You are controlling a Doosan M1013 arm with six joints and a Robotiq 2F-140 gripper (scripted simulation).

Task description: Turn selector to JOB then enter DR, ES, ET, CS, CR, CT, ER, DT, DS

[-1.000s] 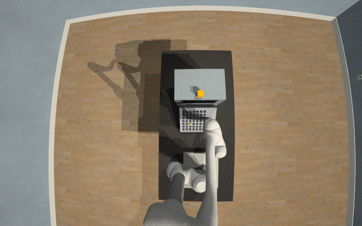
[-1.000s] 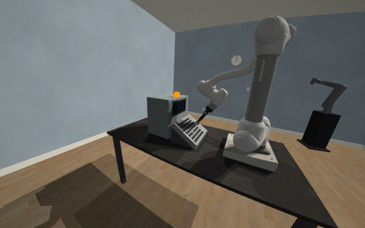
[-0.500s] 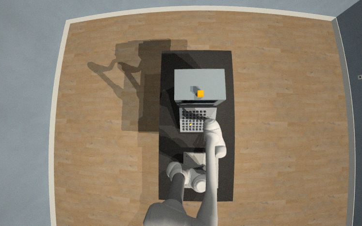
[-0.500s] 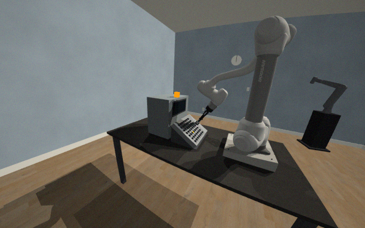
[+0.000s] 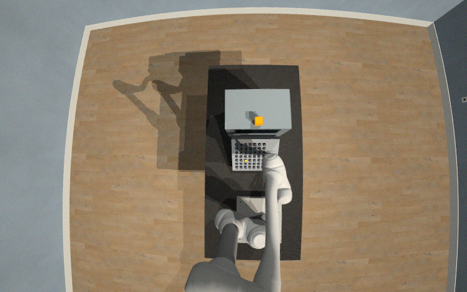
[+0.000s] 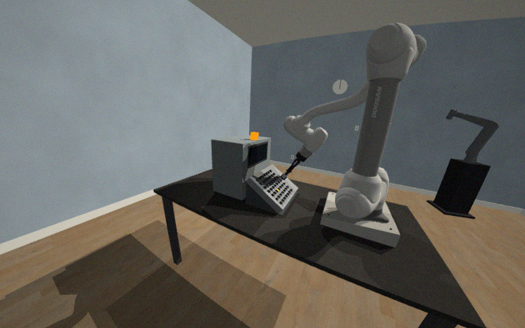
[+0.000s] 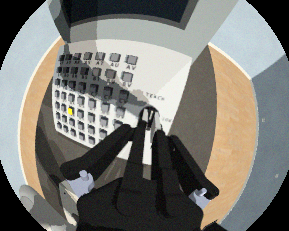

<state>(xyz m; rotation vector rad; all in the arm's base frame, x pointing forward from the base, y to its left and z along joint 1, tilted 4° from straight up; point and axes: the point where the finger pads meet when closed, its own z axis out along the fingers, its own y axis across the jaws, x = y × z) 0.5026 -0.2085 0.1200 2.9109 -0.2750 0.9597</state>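
Now: hand 20 mm short of the black selector knob and 20 mm above it. Round my hand: sloped keypad 100 mm to the left, 70 mm below, 60 mm ahead; key 190 mm to the left, 50 mm below, 20 mm ahead.
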